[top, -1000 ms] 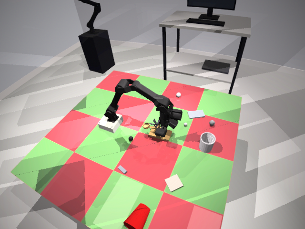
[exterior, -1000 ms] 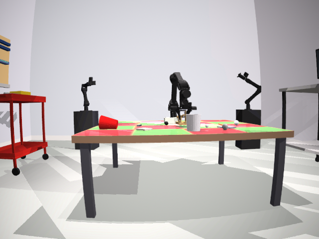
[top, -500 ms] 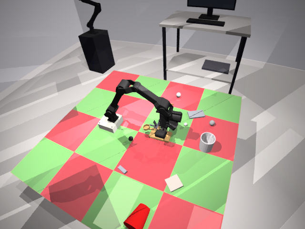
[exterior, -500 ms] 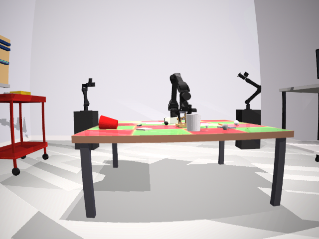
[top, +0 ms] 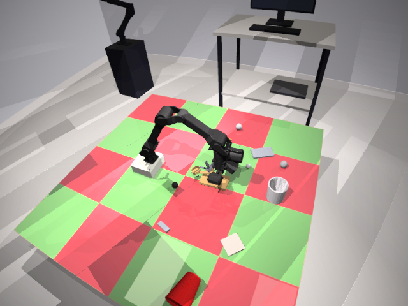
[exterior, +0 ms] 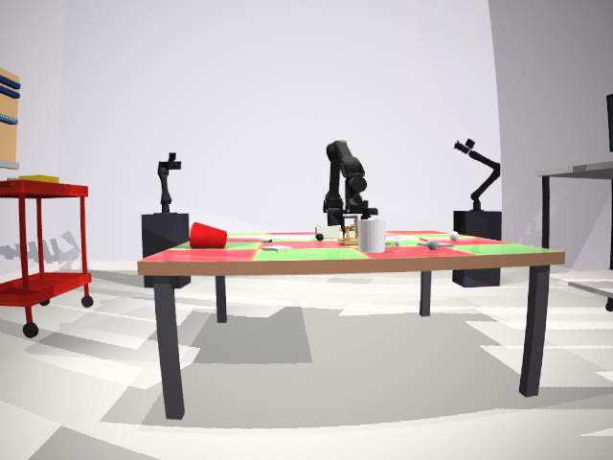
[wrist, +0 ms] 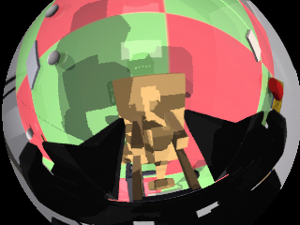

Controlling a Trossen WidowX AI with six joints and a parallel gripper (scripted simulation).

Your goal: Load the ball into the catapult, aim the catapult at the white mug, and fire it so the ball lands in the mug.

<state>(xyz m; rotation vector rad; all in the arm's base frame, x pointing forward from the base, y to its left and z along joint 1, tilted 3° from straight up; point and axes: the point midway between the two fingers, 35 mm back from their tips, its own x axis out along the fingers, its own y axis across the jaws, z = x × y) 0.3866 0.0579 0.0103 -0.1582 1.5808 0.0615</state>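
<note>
My gripper tip is 190 mm past the dark ball, 120 mm to the left of it and 20 mm above it. The rest, counted from my gripper tip: wooden catapult: 70 mm behind, 10 mm to the left, 20 mm above; then small white ball: 90 mm ahead, 160 mm to the left, 20 mm below; then white mug: 270 mm ahead, 40 mm to the left, 10 mm below.
</note>
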